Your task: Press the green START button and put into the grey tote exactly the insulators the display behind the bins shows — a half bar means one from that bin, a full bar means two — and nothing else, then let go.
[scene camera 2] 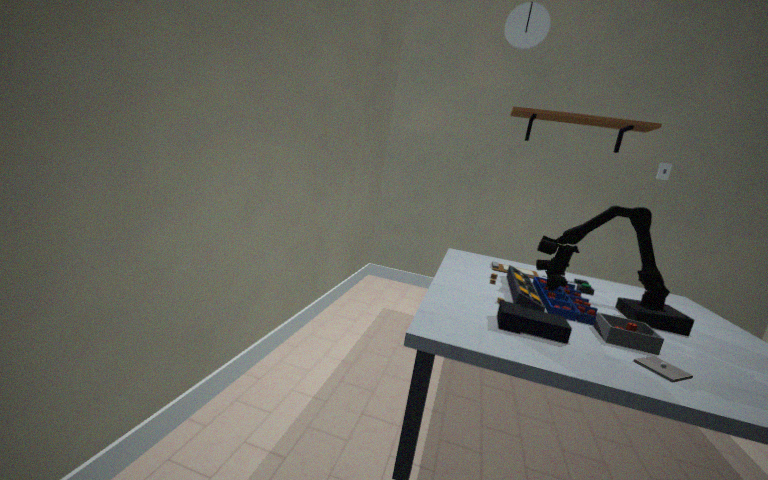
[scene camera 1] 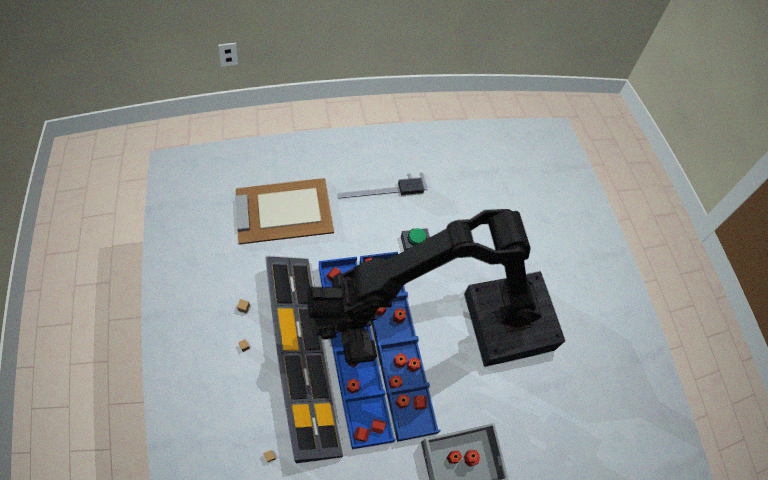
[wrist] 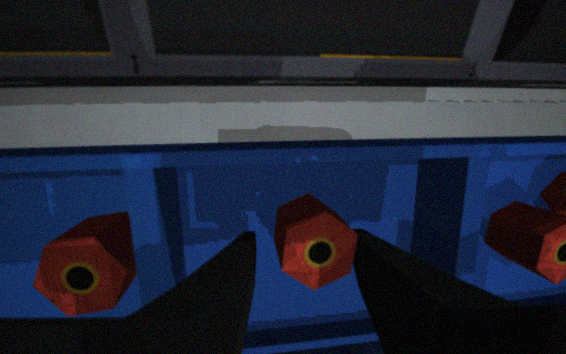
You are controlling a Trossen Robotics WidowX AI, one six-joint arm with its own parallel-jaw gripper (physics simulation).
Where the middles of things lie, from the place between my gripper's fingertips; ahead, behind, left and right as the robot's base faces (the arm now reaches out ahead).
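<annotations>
Counting from my hand, the brown board with cream pad [scene camera 1: 278,211] is 10 mm below it, 120 mm ahead of it and 330 mm to the right of it. There's a grey tote [scene camera 1: 484,439] as well, and that tote is 10 mm above my hand, 200 mm behind it and 330 mm to the left of it. The grey bar tool [scene camera 1: 411,185] is 10 mm below my hand, 140 mm behind it and 380 mm to the right of it, while the dark box [scene camera 2: 511,317] is 10 mm above my hand, 110 mm ahead of it and 460 mm to the left of it.
</annotations>
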